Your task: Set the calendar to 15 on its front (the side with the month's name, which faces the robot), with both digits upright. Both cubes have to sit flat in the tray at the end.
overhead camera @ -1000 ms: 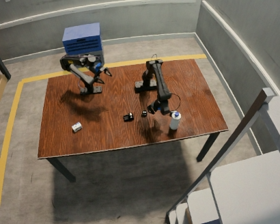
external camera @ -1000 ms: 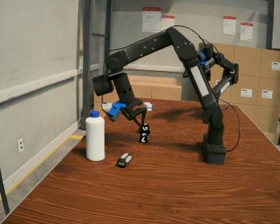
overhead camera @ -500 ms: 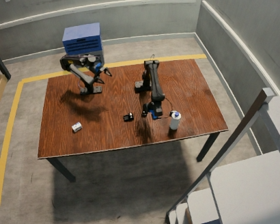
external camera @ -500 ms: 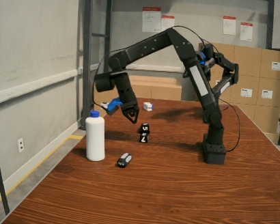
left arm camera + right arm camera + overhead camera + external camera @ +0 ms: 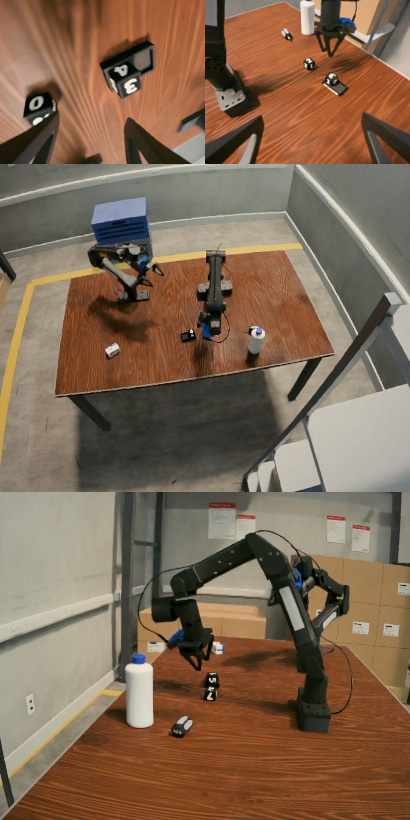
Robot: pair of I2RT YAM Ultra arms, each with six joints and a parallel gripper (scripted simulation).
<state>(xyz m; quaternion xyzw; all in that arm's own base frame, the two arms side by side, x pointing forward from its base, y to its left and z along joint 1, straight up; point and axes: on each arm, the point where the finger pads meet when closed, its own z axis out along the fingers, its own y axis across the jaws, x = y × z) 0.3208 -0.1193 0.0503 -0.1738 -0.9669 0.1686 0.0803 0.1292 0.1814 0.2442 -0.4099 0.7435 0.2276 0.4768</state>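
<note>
Now: the black calendar tray 20 mm behind my left hand, 80 mm to the right of it and 80 mm below it. Also, from my left hand: white bottle (90 mm ahead, 270 mm to the left, 10 mm below).
</note>
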